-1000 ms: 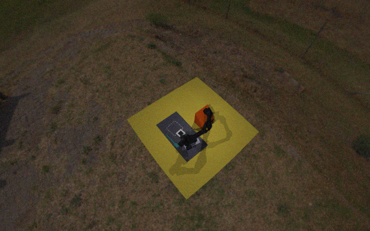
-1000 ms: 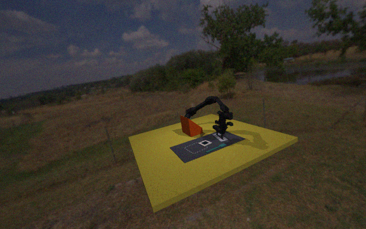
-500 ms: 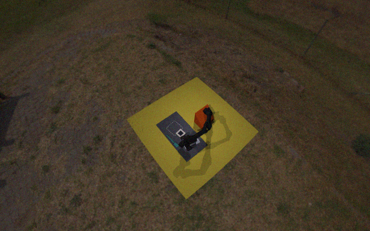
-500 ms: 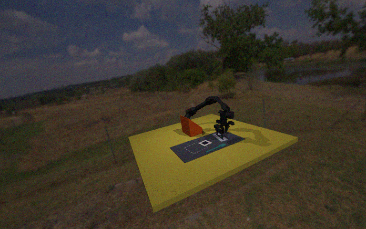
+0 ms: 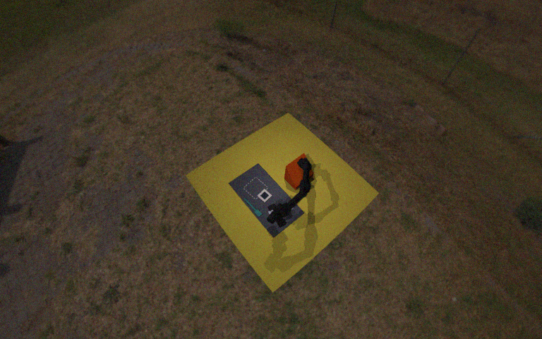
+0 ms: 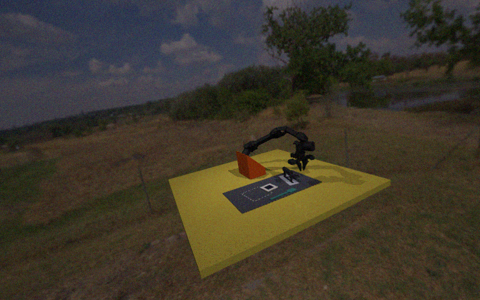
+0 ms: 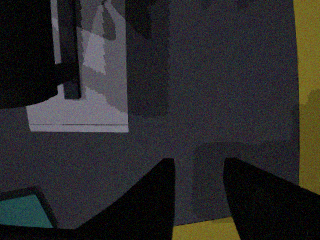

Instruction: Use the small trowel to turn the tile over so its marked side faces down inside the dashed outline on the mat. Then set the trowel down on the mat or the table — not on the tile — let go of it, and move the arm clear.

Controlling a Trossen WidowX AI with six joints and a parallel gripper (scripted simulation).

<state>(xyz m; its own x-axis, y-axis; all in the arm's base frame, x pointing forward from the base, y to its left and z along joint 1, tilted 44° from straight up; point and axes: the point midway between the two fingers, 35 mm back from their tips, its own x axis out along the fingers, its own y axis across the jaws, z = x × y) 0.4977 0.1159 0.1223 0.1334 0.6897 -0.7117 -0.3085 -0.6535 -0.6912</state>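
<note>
The trowel is 9 cm behind my gripper tip, 5 cm to the right of it and 5 cm below it. From my gripper tip the other things lie so: dark grey mat (22 cm to the right, 10 cm below, 10 cm behind); teal bar (22 cm to the right, 8 cm below, 4 cm ahead); tile (24 cm to the right, 11 cm behind, 8 cm below).
</note>
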